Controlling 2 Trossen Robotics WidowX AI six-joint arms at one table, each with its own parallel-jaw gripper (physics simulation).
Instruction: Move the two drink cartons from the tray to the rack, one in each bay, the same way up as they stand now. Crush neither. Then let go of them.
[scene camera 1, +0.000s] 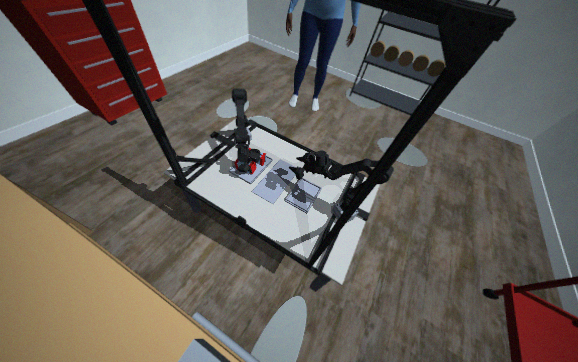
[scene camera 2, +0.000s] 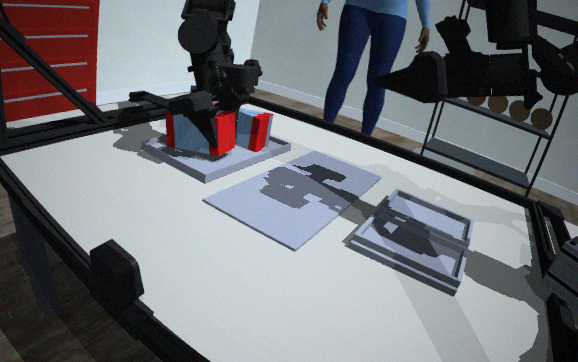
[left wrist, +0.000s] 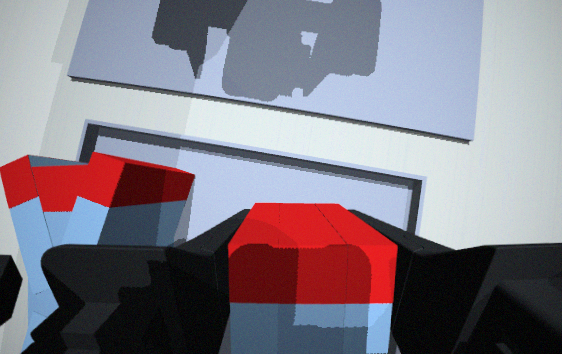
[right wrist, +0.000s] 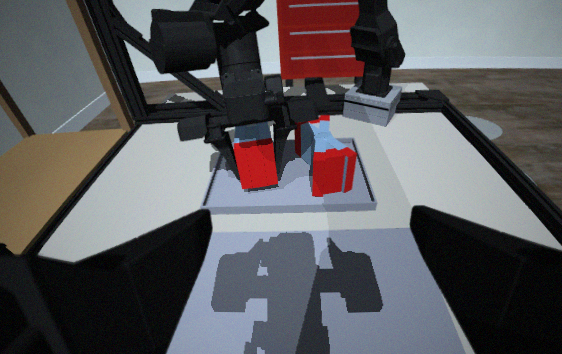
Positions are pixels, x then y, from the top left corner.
Scene:
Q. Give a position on a grey tray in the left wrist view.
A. At 229, 177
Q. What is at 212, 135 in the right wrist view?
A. My left gripper.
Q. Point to a flat grey mat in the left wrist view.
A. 420, 73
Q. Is my right gripper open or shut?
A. Open.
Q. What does my right gripper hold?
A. Nothing.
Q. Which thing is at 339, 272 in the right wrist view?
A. A flat grey mat.

